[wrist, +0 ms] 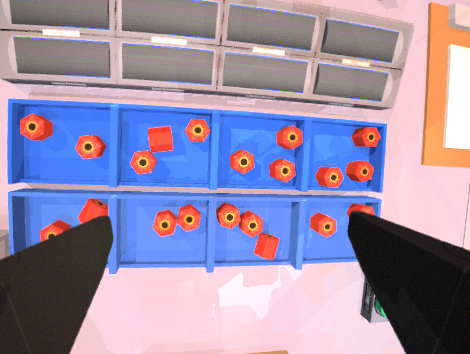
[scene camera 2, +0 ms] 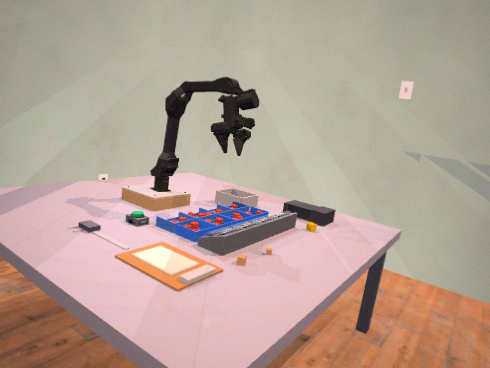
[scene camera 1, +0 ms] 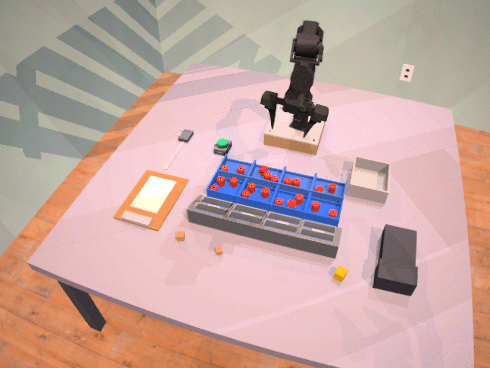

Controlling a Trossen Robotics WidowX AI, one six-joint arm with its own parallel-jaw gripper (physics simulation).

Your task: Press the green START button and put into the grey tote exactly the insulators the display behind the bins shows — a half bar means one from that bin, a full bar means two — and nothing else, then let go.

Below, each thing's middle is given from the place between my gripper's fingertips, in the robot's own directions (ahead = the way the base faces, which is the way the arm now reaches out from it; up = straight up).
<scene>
I see the grey tote (scene camera 1: 370, 179) 240 mm to the left of my hand, 230 mm below it and 190 mm behind it. Round my hand: black box (scene camera 1: 396, 271) (410 mm to the left, 230 mm below, 90 mm ahead).
</scene>
